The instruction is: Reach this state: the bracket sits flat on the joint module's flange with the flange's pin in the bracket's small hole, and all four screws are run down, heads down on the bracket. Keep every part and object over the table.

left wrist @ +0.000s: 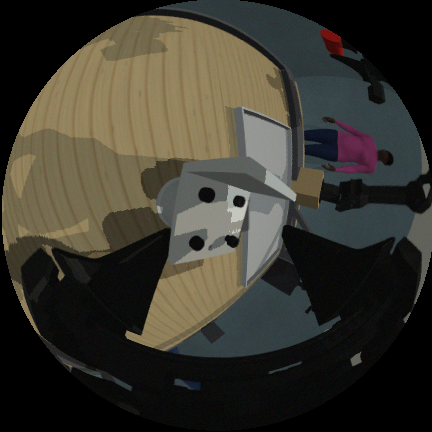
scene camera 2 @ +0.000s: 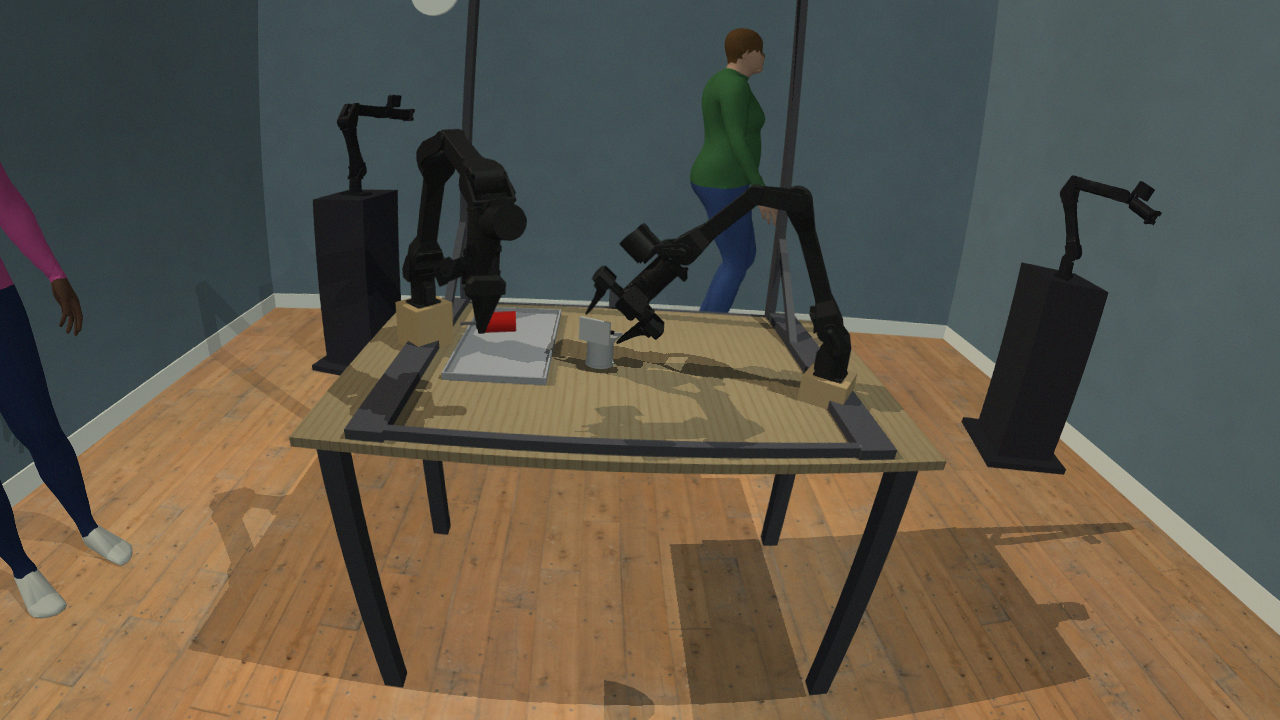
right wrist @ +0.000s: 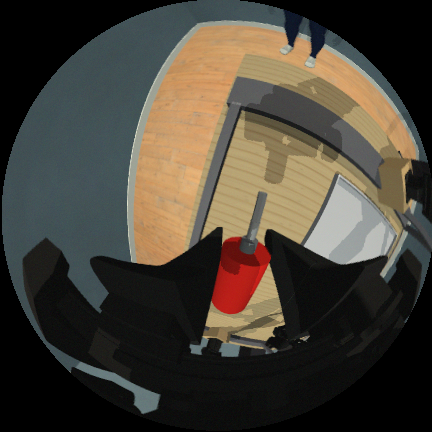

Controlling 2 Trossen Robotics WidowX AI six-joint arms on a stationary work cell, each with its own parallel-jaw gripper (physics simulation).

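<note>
The grey bracket rests on the light grey cylindrical joint module, its upright plate standing. In the left wrist view its face shows four dark round spots, seemingly screw heads; the lower right screw looks slightly raised. Their exact depth and the flange pin cannot be made out. My left gripper is open and empty, its fingers close to the bracket. My right gripper is shut on a red-handled screwdriver, above the tray; its grey shaft shows in the right wrist view.
The grey tray lies left of the joint module in the scene view. Dark frame rails edge the table. Dark uprights stand behind it. One person stands behind the table, another beyond its side.
</note>
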